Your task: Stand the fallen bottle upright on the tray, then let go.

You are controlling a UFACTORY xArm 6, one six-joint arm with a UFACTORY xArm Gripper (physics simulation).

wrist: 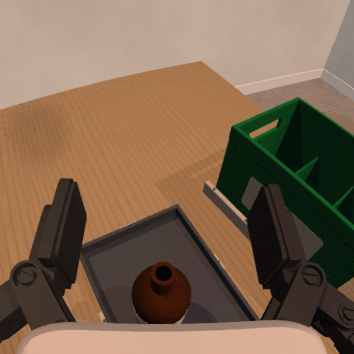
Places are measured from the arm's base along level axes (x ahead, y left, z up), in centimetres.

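Where they show: gripper, between the fingertips: [168, 198].
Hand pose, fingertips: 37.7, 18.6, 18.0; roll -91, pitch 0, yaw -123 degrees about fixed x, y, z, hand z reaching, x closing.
Note:
After its pixels a point has its place, as x, y, z.
A brown bottle [161, 297] @[38.7, 17.6, -2.2] stands upright on the dark grey tray [130, 228] @[53.8, 13.5, -12.6], with its open mouth facing up. A strip of its white label shows low down; its base is hidden behind the pale gripper body at the bottom of the view. My gripper [168, 198] @[37.7, 18.6, 18.0] is open, with its two dark fingers wide apart at left and right. Nothing is between them. The bottle is below and apart from the fingers.
A green crate [232, 170] @[50.3, -4.4, -4.9] with compartments stands on the right, beyond the tray. A pale grey rail [225, 202] @[48.8, -3.4, -11.7] lies between the tray and the crate. The wooden table [125, 140] @[75.9, 2.7, -14.6] ends at the back, before a pale wall.

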